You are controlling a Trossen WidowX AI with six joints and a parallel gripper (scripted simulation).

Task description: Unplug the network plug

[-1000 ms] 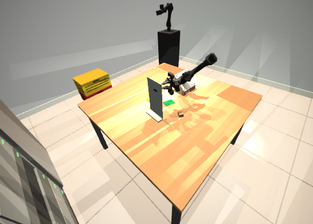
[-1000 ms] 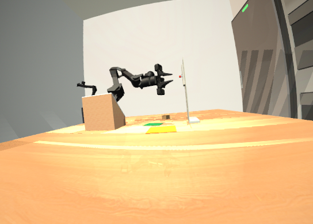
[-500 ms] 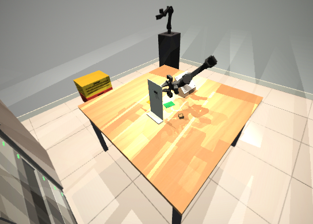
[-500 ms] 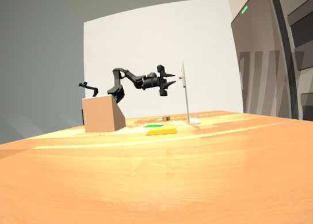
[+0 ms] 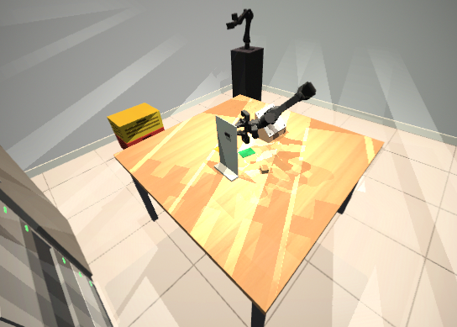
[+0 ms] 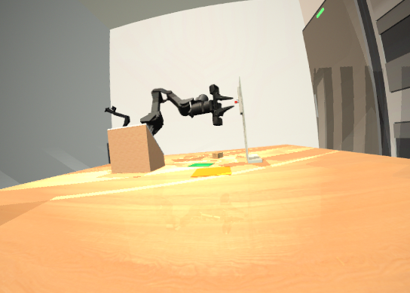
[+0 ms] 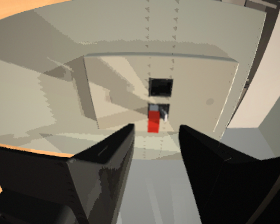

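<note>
Now: the red-and-grey plug 2 cm ahead of my gripper tip. The rest, counted from my gripper tip: green board (26 cm below, 17 cm behind, 3 cm to the right); then white upright panel (10 cm below, 4 cm ahead); then small tan cube (24 cm below, 16 cm to the left, 9 cm behind).
</note>
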